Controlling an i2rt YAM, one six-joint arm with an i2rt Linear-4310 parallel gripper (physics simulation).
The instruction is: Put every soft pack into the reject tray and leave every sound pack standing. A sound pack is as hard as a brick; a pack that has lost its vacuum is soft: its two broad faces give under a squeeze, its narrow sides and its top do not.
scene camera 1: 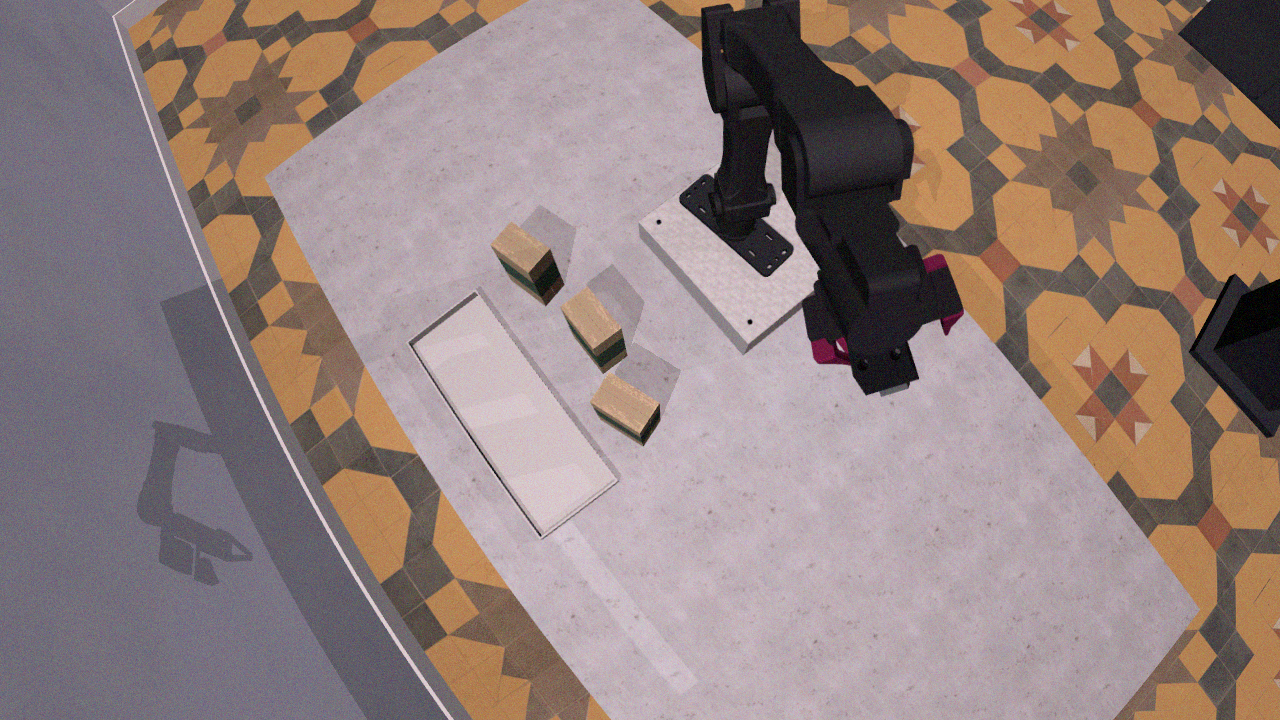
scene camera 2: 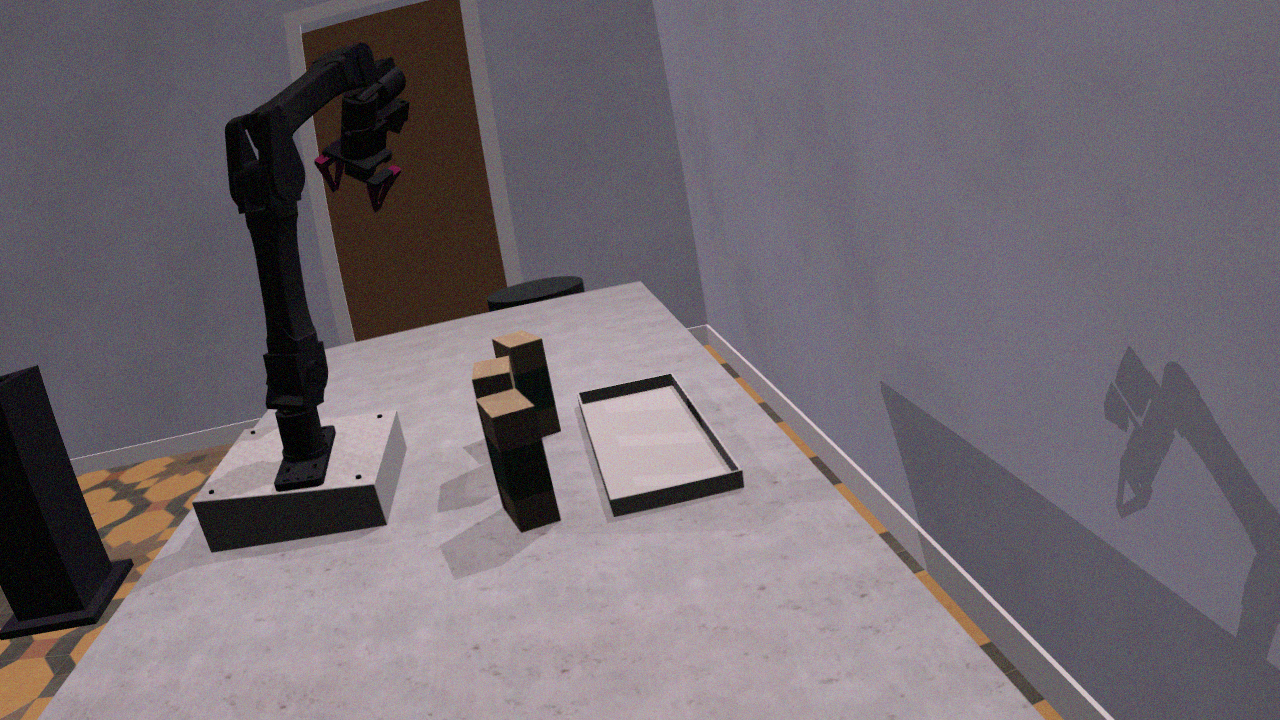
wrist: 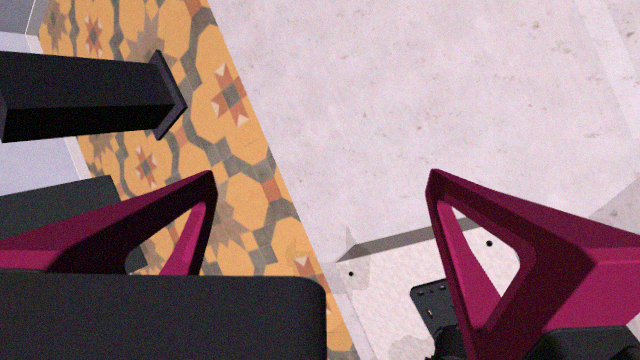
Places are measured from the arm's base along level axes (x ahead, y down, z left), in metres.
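Pixels of known places: gripper, fingertip midpoint: (scene camera 2: 355, 200) (wrist: 321, 181); arm's base, link origin: (scene camera 1: 735, 224) (scene camera 2: 307, 459) (wrist: 459, 338).
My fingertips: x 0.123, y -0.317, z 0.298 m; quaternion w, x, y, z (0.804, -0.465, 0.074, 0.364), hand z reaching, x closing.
Ahead of a thing's pixels: the offset from my fingertips to its middle. Level surfaces: height alone.
Three upright packs with tan tops and dark green sides stand in a row: one pack {dy +0.316, dx +0.165, dz -0.476 m} (scene camera 1: 528, 262) (scene camera 2: 528, 483) at the upper left in scene camera 1, a middle pack {dy +0.256, dx +0.175, dz -0.318 m} (scene camera 1: 593, 328) (scene camera 2: 492, 383), and a lower pack {dy +0.316, dx +0.211, dz -0.195 m} (scene camera 1: 626, 407) (scene camera 2: 537, 385). Their faces look alike; softness cannot be seen. The shallow white reject tray {dy +0.375, dx +0.345, dz -0.342 m} (scene camera 1: 505, 402) (scene camera 2: 680, 489) lies beside the row, and its floor is bare. My gripper (scene camera 1: 890, 340) (scene camera 2: 356, 199) (wrist: 321, 181) is open and empty, high up and well away from the packs. Neither packs nor tray show in the wrist view.
The arm stands on a white base block (scene camera 1: 716, 277) (scene camera 2: 295, 519) (wrist: 385, 290), across the pack row from the tray. A black pedestal (scene camera 2: 53, 510) (wrist: 85, 95) stands on the floor beside the table {dy +0.386 m} (scene camera 1: 805, 537) (scene camera 2: 671, 617). A wall runs along the tray's side.
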